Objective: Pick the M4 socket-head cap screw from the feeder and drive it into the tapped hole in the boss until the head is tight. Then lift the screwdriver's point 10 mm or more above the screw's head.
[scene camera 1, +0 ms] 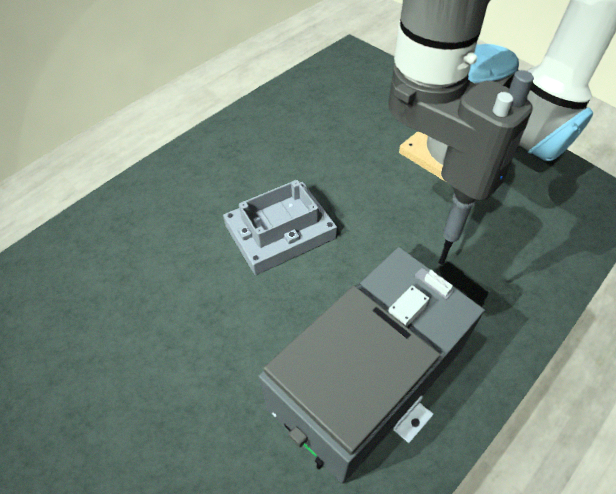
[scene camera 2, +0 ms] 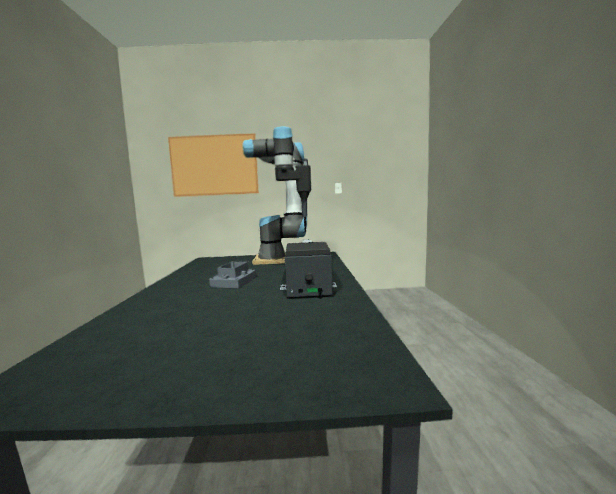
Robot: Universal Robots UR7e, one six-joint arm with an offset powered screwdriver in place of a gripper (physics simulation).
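The screwdriver [scene camera 1: 442, 261] [scene camera 2: 304, 216] points down, its tip above the back end of the feeder, near the small white block [scene camera 1: 438, 284] in the scene camera 1 view. A gap shows between tip and block. I cannot tell whether a screw is on the tip; no screw can be made out at this size. The feeder [scene camera 1: 354, 367] [scene camera 2: 308, 270] is a dark grey box with a brown-grey lid. The grey housing [scene camera 1: 287, 247] [scene camera 2: 233, 280] lies flat to the left, with small bosses such as the front one [scene camera 1: 292, 235]; which one holds the tapped hole I cannot tell.
A white plate [scene camera 1: 409, 305] with small holes sits on the feeder beside the white block. A metal bracket [scene camera 1: 413, 422] sticks out from the feeder's side. The arm's wooden base plate [scene camera 1: 421, 154] [scene camera 2: 262, 260] is at the back of the dark green table [scene camera 1: 128, 334] [scene camera 2: 221, 360].
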